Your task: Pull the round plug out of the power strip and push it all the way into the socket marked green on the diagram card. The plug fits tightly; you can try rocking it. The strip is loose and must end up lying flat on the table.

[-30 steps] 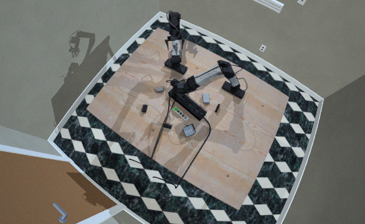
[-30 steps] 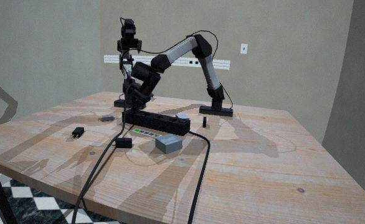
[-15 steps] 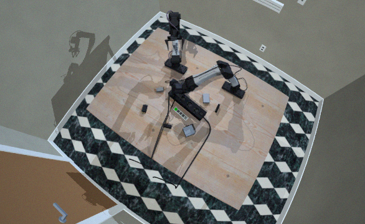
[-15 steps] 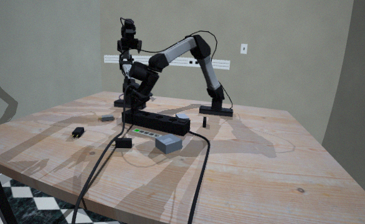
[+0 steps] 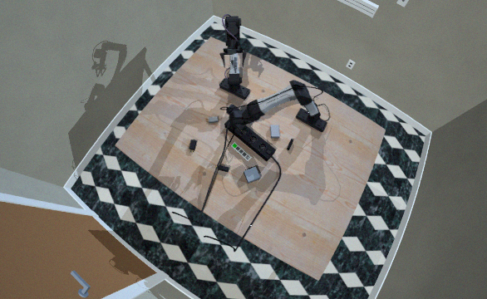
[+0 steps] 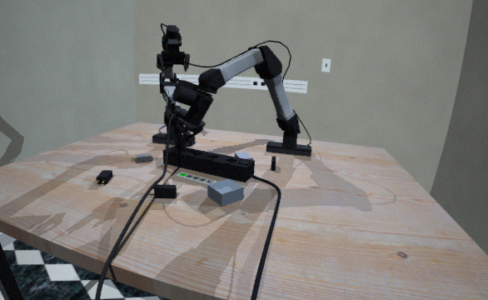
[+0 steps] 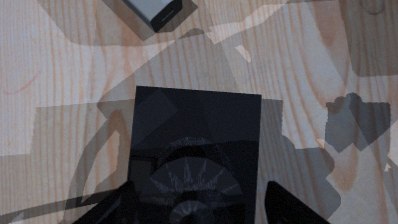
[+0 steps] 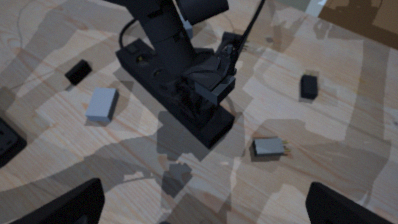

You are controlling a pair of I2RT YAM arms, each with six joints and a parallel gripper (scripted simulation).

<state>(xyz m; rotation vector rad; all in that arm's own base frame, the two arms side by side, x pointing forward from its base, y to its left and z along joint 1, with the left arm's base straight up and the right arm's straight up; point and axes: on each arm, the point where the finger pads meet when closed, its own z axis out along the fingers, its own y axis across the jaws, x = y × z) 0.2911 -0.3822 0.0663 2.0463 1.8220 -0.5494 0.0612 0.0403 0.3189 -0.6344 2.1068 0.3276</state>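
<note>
The round plug is 2 cm below my left hand. The rest, counted from my left hand: diagram card (13 cm ahead, 9 cm to the left, 8 cm below); then grey plug (17 cm to the right, 7 cm below, 2 cm ahead); then thin black block (34 cm to the left, 7 cm below, 3 cm behind).
</note>
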